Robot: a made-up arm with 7 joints.
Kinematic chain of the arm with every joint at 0, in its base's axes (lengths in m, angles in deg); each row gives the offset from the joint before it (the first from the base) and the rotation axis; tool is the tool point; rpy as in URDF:
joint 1: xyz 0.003 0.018 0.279 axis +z
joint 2: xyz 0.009 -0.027 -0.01 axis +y
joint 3: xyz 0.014 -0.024 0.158 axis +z
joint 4: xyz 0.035 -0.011 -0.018 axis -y
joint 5: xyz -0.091 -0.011 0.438 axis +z
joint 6: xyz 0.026 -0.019 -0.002 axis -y
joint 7: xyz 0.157 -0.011 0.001 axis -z
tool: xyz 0.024 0 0.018 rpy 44.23 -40.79 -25.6
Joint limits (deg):
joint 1: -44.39..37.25
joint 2: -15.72..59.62
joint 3: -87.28..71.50
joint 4: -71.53..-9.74
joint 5: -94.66..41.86
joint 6: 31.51..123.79
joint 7: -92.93..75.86
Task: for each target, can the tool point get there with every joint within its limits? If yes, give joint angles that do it. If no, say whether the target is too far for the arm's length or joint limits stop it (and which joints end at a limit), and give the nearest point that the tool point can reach.
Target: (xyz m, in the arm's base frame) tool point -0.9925 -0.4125 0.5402
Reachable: no: too far | nearest point -0.5770 -0.3002 0.5871 | short by 0.433 m
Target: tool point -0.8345 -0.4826 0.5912
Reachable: no: too far | nearest point -0.5620 -0.3407 0.5985 | short by 0.307 m
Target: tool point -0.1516 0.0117 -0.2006
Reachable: no: joint limits stop it (at a limit: joint 1, joint 2, joint 4, joint 6) | nearest point 0.2556 -0.4478 -0.1140 | short by 0.620 m
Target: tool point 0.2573 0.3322 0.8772
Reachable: yes | joints 24.07 -7.87 41.63 -48.67 -24.07 61.54 43.54
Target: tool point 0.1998 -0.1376 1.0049
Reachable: yes | joints 12.67 -8.79 -25.60 -37.75 -56.99 102.69 54.43
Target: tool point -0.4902 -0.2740 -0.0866
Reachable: no: joint limits stop it (at a limit: joint 1, joint 2, joint 4, joint 6) | nearest point -0.1678 -0.6327 0.1804 | short by 0.551 m
